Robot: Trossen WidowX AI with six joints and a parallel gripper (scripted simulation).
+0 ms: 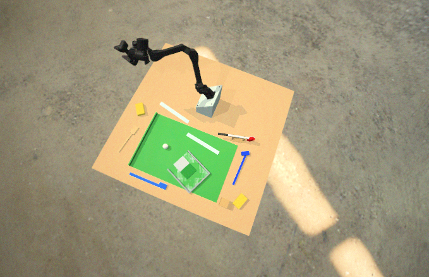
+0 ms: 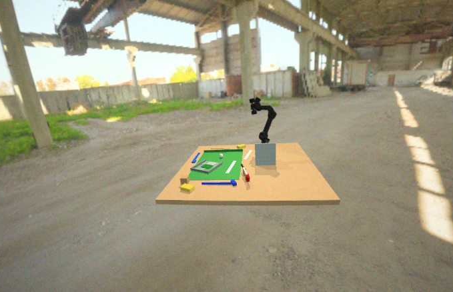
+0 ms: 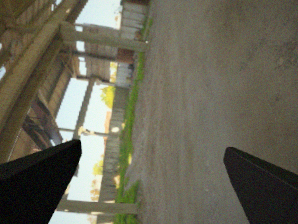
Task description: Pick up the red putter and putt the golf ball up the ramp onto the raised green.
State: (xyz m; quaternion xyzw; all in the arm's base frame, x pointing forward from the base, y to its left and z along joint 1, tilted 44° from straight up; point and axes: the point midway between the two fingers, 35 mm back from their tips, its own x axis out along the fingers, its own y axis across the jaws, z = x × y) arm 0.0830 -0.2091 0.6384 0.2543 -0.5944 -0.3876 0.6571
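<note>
Right now the red putter is 910 mm to the left of my gripper tip, 440 mm below it and 160 mm ahead of it. The rest, counted from my gripper tip: white golf ball 470 mm below, 400 mm to the left, 400 mm ahead; then wooden stand 930 mm to the left, 460 mm below, 160 mm ahead; then blue putter 1010 mm to the left, 480 mm below, 370 mm ahead.
</note>
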